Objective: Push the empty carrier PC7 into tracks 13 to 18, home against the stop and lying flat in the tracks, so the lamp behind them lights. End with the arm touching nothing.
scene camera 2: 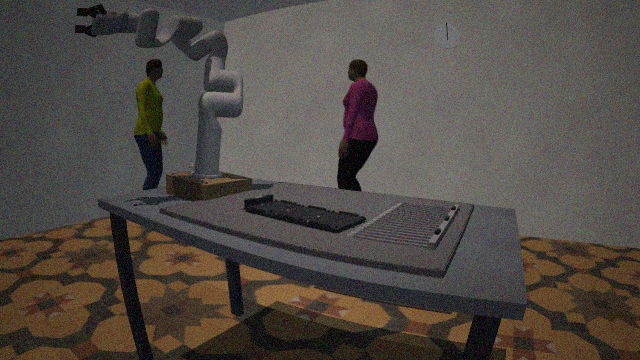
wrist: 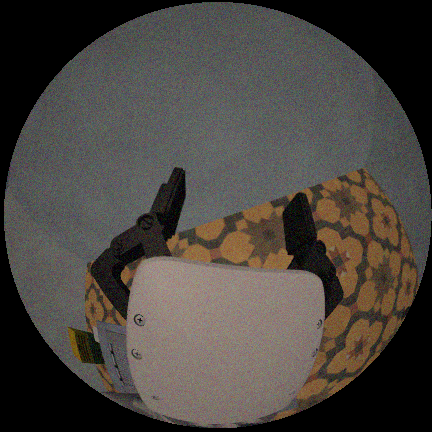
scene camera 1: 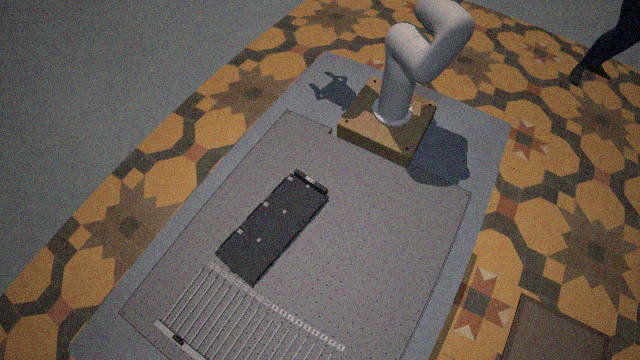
gripper: scene camera 2; wrist; not seen in scene camera 1 (out of frame)
dark flat carrier PC7: scene camera 2; scene camera 1; not seen in the wrist view (hidden by the gripper)
same spot on dark flat carrier PC7: (scene camera 1: 249,251) = (scene camera 2: 331,218)
same spot on gripper: (scene camera 2: 78,28) = (wrist: 291,214)
